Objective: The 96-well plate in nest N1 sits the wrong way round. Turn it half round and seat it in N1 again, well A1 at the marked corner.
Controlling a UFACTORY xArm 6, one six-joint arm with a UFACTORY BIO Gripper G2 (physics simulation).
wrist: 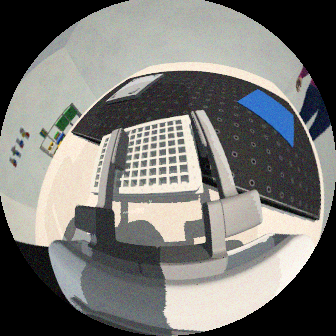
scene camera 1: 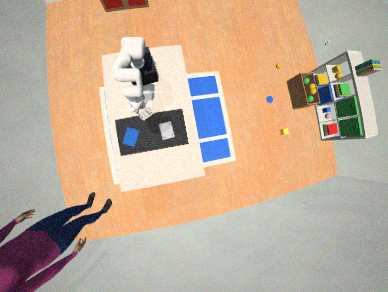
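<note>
The white 96-well plate (scene camera 1: 146,115) (wrist: 157,155) is at the black deck's edge near the arm, its well grid facing up. The nest under it and the marked corner cannot be made out, and the lettering is too small to read. My gripper (scene camera 1: 143,111) (wrist: 159,124) is shut to its narrow stance, with nothing held between the fingers. In the wrist view the left finger crosses in front of the plate's left part, with plate showing on both sides of it. The right finger stands at the plate's right edge.
The black perforated deck (scene camera 1: 151,143) (wrist: 270,185) also carries a flat blue rectangle (scene camera 1: 131,136) (wrist: 270,112) and a pale grey-white flat tray (scene camera 1: 166,130) (wrist: 135,88). Blue panels (scene camera 1: 209,117) lie beside the table. A shelf unit (scene camera 1: 369,107) and a person (scene camera 1: 45,245) are farther off.
</note>
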